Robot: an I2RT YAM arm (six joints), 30 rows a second.
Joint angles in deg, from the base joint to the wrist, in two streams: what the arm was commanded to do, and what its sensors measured. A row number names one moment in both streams.
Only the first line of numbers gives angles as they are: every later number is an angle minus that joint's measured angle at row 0.
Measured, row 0:
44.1 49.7 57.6 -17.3 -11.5 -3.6
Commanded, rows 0 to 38:
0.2 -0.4 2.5 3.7 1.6 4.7
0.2 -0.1 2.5 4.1 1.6 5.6
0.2 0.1 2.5 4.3 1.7 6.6
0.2 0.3 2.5 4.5 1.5 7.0
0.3 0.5 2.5 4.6 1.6 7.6
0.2 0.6 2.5 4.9 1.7 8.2
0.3 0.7 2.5 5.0 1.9 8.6
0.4 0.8 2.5 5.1 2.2 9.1
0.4 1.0 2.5 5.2 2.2 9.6
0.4 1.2 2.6 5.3 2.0 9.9
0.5 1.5 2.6 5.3 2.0 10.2
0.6 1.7 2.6 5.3 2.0 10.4
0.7 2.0 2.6 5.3 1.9 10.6
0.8 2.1 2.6 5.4 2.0 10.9
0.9 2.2 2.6 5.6 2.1 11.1
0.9 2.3 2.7 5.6 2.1 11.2
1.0 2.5 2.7 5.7 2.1 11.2
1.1 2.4 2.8 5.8 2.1 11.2
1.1 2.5 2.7 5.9 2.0 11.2
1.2 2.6 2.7 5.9 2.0 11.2
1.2 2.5 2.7 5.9 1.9 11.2
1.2 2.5 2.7 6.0 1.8 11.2
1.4 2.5 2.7 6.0 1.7 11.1
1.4 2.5 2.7 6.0 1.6 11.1
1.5 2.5 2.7 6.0 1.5 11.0
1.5 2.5 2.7 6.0 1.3 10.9
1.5 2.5 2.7 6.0 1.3 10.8
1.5 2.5 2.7 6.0 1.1 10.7
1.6 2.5 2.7 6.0 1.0 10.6
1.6 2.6 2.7 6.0 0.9 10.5
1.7 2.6 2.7 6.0 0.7 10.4
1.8 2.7 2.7 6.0 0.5 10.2
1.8 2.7 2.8 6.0 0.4 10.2
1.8 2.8 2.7 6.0 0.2 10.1
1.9 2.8 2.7 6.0 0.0 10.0
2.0 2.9 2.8 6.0 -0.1 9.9
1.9 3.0 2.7 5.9 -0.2 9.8
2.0 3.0 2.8 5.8 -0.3 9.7
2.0 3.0 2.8 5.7 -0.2 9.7
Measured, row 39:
1.2 3.2 0.4 1.6 1.1 10.6
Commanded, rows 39 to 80:
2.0 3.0 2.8 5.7 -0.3 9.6
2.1 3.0 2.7 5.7 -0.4 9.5
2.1 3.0 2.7 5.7 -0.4 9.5
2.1 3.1 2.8 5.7 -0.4 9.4
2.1 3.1 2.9 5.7 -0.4 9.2
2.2 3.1 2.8 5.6 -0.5 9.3
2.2 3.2 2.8 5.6 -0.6 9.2
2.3 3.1 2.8 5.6 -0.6 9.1
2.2 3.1 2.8 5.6 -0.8 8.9
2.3 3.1 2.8 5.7 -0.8 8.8
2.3 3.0 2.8 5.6 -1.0 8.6
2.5 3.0 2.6 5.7 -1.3 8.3
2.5 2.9 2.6 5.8 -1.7 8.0
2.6 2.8 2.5 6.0 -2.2 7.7
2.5 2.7 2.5 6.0 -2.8 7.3
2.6 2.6 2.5 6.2 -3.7 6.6
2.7 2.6 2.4 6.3 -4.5 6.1
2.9 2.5 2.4 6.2 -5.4 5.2
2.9 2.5 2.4 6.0 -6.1 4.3
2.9 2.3 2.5 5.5 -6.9 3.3
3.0 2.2 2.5 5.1 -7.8 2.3
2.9 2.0 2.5 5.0 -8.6 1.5
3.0 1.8 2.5 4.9 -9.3 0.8
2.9 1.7 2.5 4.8 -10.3 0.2
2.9 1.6 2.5 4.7 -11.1 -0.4
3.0 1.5 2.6 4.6 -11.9 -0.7
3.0 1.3 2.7 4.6 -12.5 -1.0
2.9 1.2 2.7 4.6 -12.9 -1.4
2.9 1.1 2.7 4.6 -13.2 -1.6
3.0 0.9 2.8 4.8 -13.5 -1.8
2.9 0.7 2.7 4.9 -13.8 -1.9
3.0 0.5 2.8 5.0 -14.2 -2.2
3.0 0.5 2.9 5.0 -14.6 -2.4
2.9 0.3 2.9 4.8 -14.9 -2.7
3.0 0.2 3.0 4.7 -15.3 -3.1
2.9 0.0 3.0 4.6 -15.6 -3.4
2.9 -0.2 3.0 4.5 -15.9 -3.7
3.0 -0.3 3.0 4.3 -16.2 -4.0
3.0 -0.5 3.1 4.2 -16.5 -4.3
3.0 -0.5 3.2 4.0 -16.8 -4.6
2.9 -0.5 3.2 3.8 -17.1 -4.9
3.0 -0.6 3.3 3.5 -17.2 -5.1
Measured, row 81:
0.8 1.6 0.4 0.9 -4.9 4.2
